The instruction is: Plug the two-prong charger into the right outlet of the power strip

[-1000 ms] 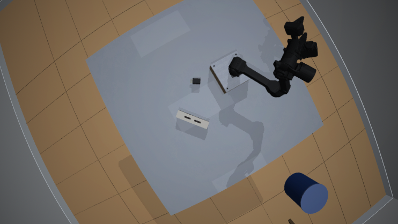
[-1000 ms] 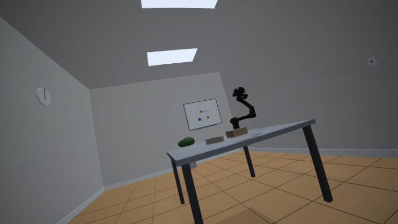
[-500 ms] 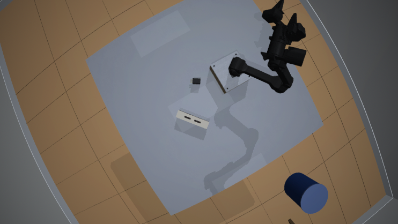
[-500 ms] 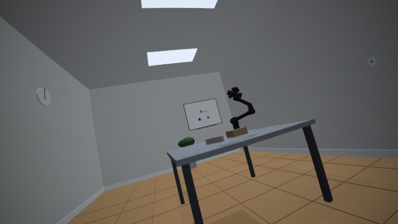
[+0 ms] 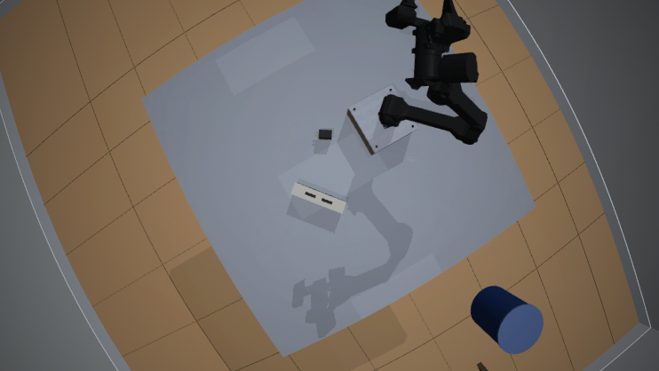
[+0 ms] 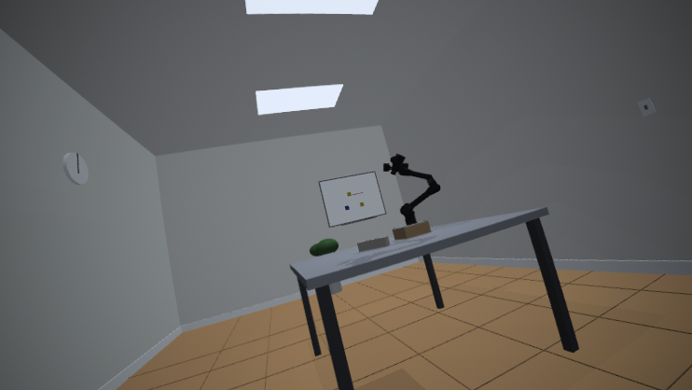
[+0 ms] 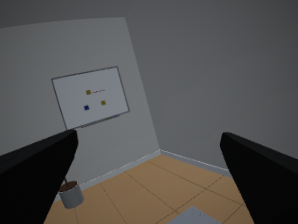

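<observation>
The black two-prong charger lies 520 mm below my gripper tip, 320 mm ahead of it and 120 mm to the left of it.
</observation>
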